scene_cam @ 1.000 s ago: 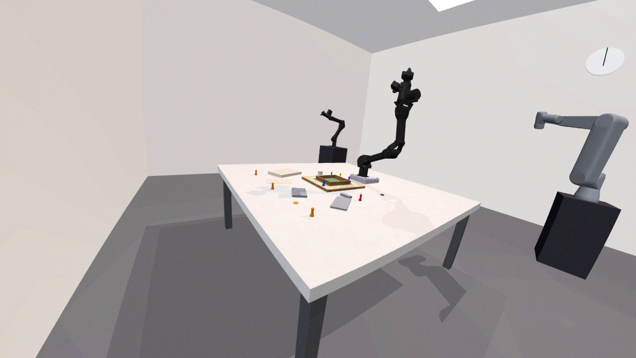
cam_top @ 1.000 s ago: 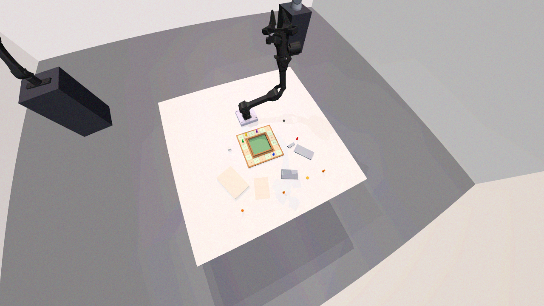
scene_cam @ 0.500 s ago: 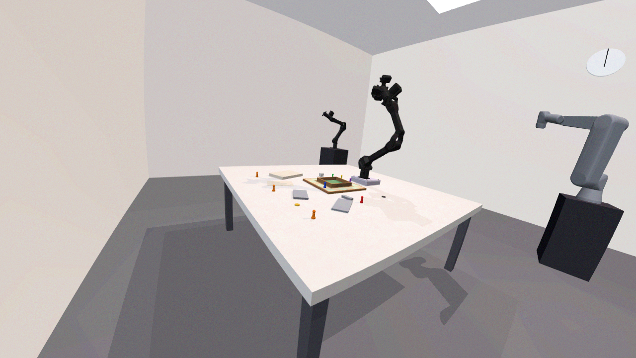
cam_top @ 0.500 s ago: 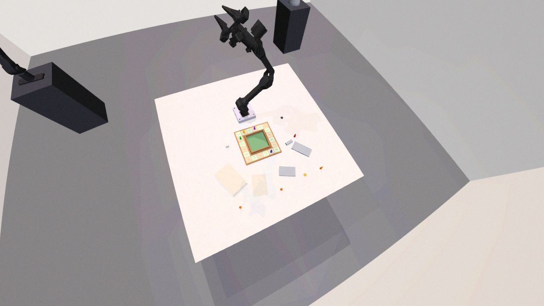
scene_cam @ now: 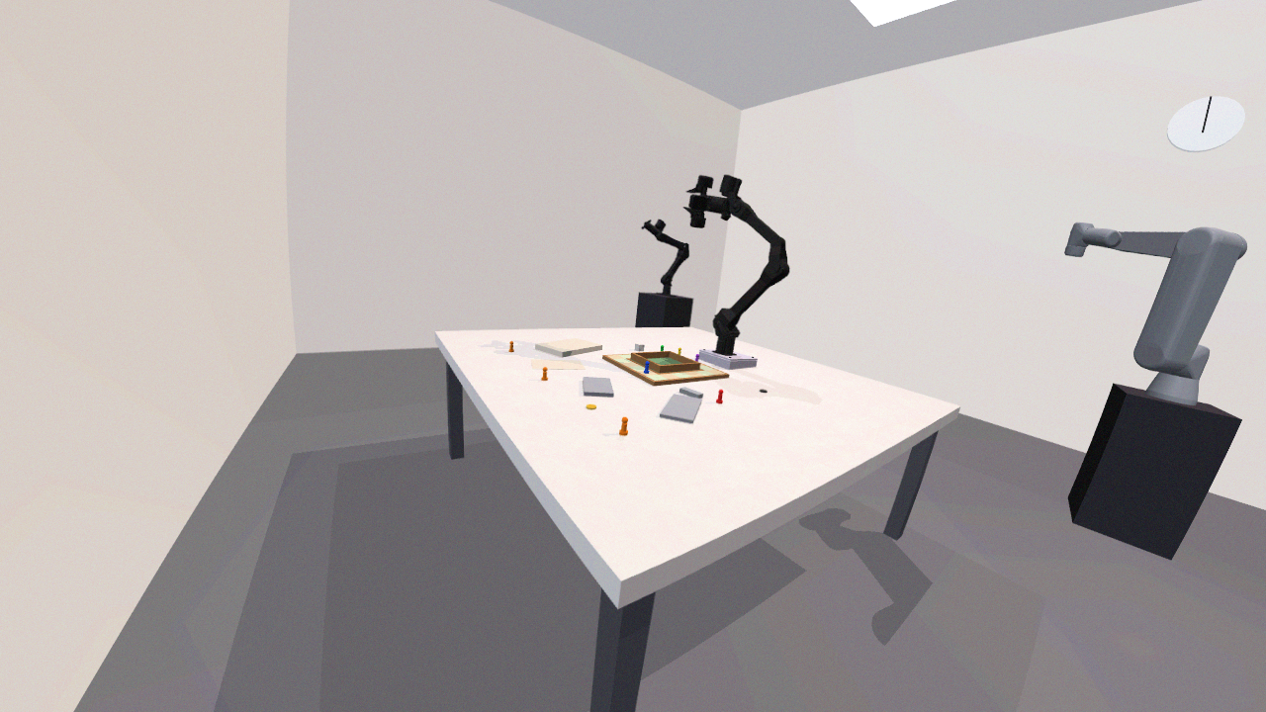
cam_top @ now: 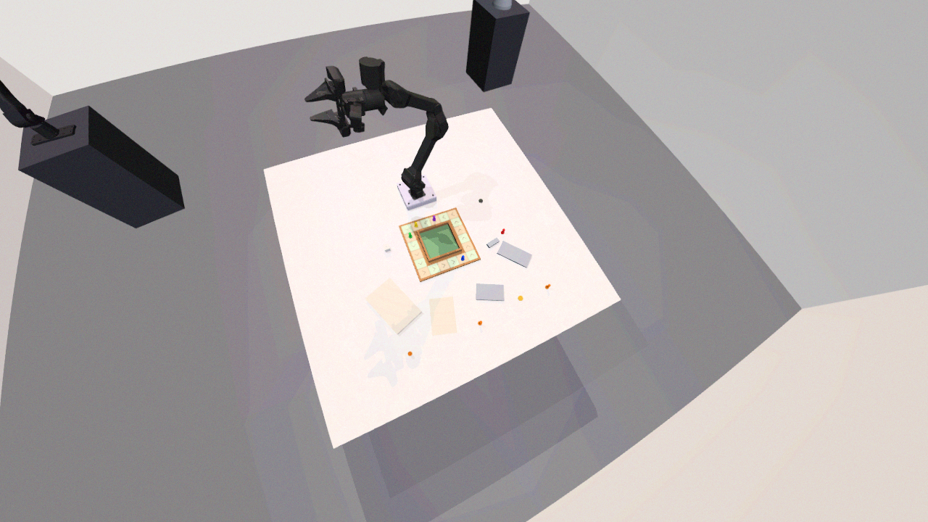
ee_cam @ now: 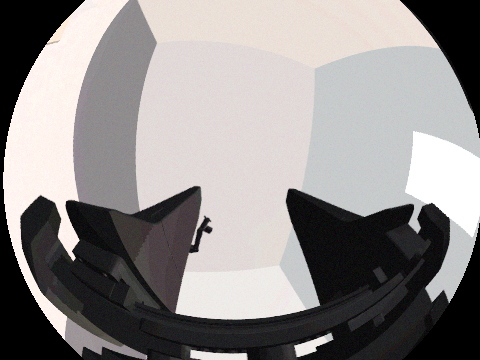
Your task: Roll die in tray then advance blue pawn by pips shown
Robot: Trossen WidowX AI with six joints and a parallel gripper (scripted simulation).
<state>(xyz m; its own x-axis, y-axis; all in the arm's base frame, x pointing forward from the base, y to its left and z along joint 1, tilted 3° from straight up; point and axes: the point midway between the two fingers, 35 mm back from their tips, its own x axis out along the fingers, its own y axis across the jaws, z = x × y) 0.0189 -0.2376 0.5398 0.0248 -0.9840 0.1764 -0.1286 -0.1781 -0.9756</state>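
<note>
Now: gripper tip 56 cm above the white die, 19 cm short of it and 4 cm to the right of it. Round my gripper tip: purple pawn: 55 cm below, 29 cm to the left, 16 cm ahead; then green pawn: 55 cm below, 19 cm ahead, 16 cm to the left; then yellow pawn: 55 cm below, 20 cm to the left, 15 cm ahead.
</note>
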